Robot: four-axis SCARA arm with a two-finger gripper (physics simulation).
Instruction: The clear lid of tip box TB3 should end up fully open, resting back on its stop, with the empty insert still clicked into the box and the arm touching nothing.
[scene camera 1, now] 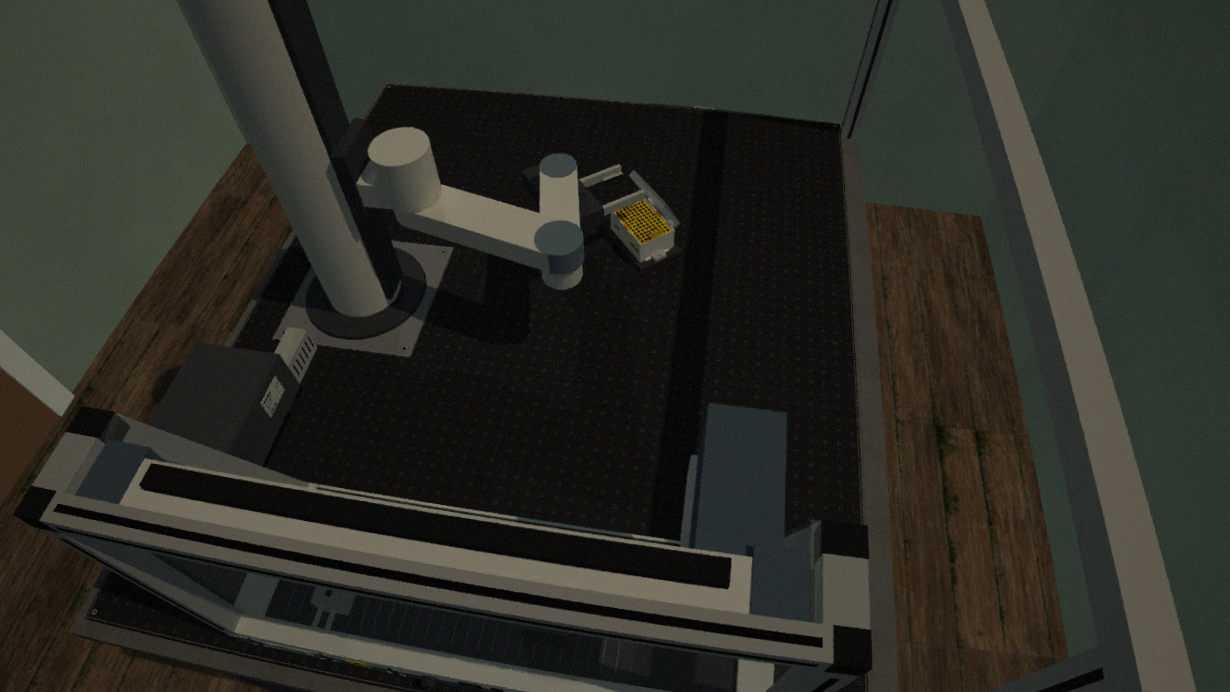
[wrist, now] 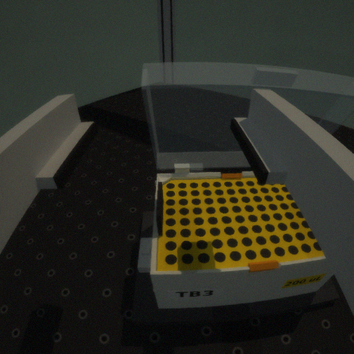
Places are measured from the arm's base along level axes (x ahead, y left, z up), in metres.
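Where they show: gripper, fingertip midpoint: (scene camera 1: pixel 631 181); arm's base at its link origin: (scene camera 1: pixel 367 294).
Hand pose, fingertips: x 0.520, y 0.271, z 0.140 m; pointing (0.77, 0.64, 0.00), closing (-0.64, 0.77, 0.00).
Each offset is from my fingertips to the centre of the thing. "spot": to the spot under its first point.
Tip box TB3 @(0.029 m ahead, 0.042 m right, 0.094 m down) (scene camera 1: pixel 632 241) (wrist: pixel 235 289) is white, upright on the dark perforated table. Its yellow holed insert @(0.029 m ahead, 0.042 m right, 0.063 m down) (scene camera 1: pixel 643 221) (wrist: pixel 225 214) lies level inside the rim, with orange tabs at front and back. The clear lid @(spot: 0.057 m ahead, 0.064 m right, 0.015 m up) (scene camera 1: pixel 655 199) (wrist: pixel 200 120) stands raised at the box's back edge, roughly upright; whether it rests on its stop cannot be told. My gripper (scene camera 1: pixel 627 183) (wrist: pixel 162 107) is shut with nothing held, though its fingers stand apart. In the wrist view the right finger overlaps the lid and the box's right back corner; contact cannot be told.
The arm's column (scene camera 1: pixel 301 180) stands on a pale base plate at the left. A dark cabinet @(spot: 0.635 m back, 0.613 m right, 0.013 m down) (scene camera 1: pixel 215 391) is at the front left, a blue-grey block @(spot: 0.215 m ahead, 0.800 m right, 0.361 m up) (scene camera 1: pixel 741 464) at the front right. A frame beam @(0.070 m back, 0.913 m right, 0.375 m up) (scene camera 1: pixel 430 533) crosses the front.
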